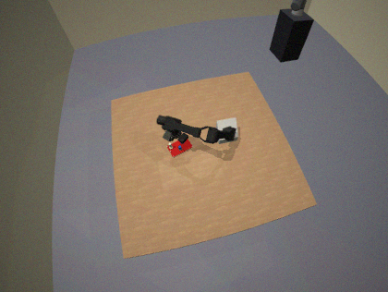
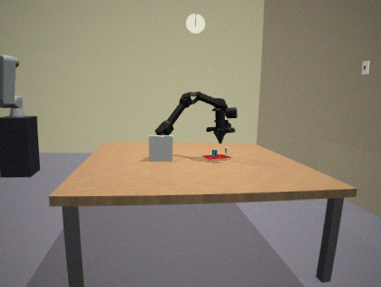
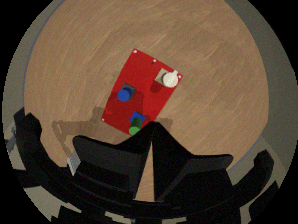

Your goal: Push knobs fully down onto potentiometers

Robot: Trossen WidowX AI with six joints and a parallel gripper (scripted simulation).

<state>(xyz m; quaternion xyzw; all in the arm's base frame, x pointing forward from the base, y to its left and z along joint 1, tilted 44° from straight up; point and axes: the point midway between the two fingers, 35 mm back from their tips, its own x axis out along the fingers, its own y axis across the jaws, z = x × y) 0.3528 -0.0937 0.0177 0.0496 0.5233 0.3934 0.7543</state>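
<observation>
Now: the grey knob 50 mm ahead of my gripper tip, 40 mm below it and 20 mm to the left of it. Round my gripper tip: green knob: 60 mm below, 40 mm behind.
</observation>
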